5 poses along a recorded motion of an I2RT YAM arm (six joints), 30 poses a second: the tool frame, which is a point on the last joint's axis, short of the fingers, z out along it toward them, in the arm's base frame.
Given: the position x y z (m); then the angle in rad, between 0 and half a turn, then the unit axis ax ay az.
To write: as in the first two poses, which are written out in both.
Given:
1: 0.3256, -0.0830, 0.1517, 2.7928, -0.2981, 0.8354, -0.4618
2: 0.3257, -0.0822, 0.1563, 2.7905, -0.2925, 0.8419, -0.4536
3: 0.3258, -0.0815, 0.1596, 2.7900, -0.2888, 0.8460, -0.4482
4: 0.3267, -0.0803, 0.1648, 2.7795, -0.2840, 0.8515, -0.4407
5: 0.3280, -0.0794, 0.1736, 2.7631, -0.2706, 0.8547, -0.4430
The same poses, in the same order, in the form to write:
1: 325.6, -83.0, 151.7, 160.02, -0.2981, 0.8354, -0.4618
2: 325.7, -82.2, 156.3, 159.88, -0.2925, 0.8419, -0.4536
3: 325.8, -81.5, 159.6, 159.86, -0.2888, 0.8460, -0.4482
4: 326.7, -80.3, 164.8, 159.25, -0.2840, 0.8515, -0.4407
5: 328.0, -79.4, 173.6, 158.31, -0.2706, 0.8547, -0.4430
